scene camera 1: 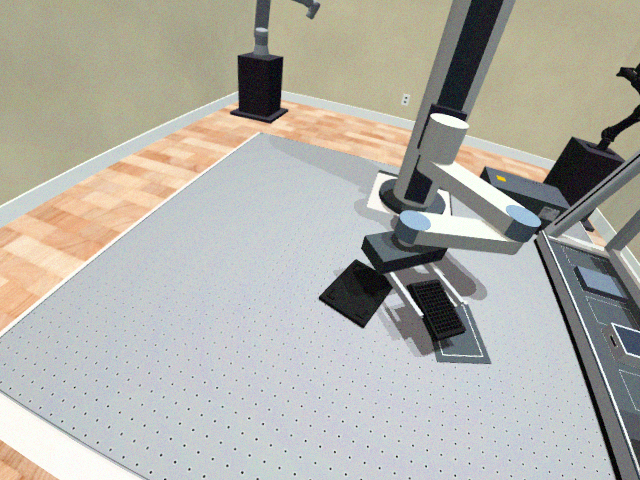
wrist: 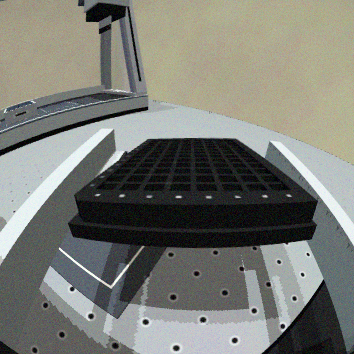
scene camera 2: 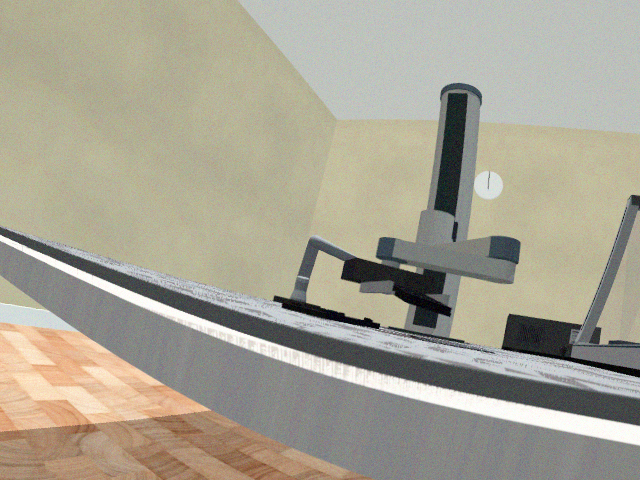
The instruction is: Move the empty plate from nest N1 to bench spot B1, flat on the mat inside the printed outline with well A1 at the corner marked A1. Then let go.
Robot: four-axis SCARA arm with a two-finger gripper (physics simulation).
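Places are measured from the arm's base along level axes (x right, y back, z down), in millimetres.
Pixels of known places: gripper, fingertip midpoint: (scene camera 1: pixel 441 311) (wrist: pixel 192 146) (scene camera 2: pixel 419 293); arm's base at its link origin: (scene camera 1: pixel 411 200).
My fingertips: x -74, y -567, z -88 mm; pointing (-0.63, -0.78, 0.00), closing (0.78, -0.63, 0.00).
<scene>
For each thing: its middle in the pictures, then the offset to it from my fingertips. "pt": a spot on its surface instead. Level surfaces: height alone.
- black plate at the middle of its body: (wrist: pixel 192 164) (scene camera 2: pixel 415 297) (scene camera 1: pixel 436 308) dx +8, dy +10, dz +7 mm
- dark B1 mat at its surface level: dz +74 mm
- black nest N1 at the middle of its body: (scene camera 2: pixel 332 315) (scene camera 1: pixel 359 289) dx +173, dy +47, dz +66 mm
- dark box at a spot on its surface: (scene camera 2: pixel 537 333) pt dx -276, dy +601, dz +8 mm
The black plate (scene camera 1: pixel 438 310) (scene camera 2: pixel 423 300) (wrist: pixel 195 212), a grid of empty wells, is held off the bench. My gripper (scene camera 1: pixel 442 308) (wrist: pixel 192 146) is shut on it, one pale finger along each long side. In scene camera 1, the plate overlaps the upper left part of the dark B1 mat (scene camera 1: pixel 467 345) (wrist: pixel 118 301). The mat's white outline (scene camera 1: pixel 461 355) (wrist: pixel 111 287) shows partly past it, and in the wrist view its corner lies turned relative to the plate's edges. The corner mark A1 cannot be read. The black nest N1 (scene camera 1: pixel 343 294) (scene camera 2: pixel 320 310) holds no plate.
The arm's column (scene camera 1: pixel 467 56) (scene camera 2: pixel 452 155) stands behind the mat. A dark box (scene camera 1: pixel 522 188) (scene camera 2: pixel 537 333) is behind at the right. A raised deck (scene camera 1: pixel 578 335) (wrist: pixel 75 117) with an upright frame runs along the right side. Another arm's black pedestal (scene camera 1: pixel 260 85) stands farther back.
</scene>
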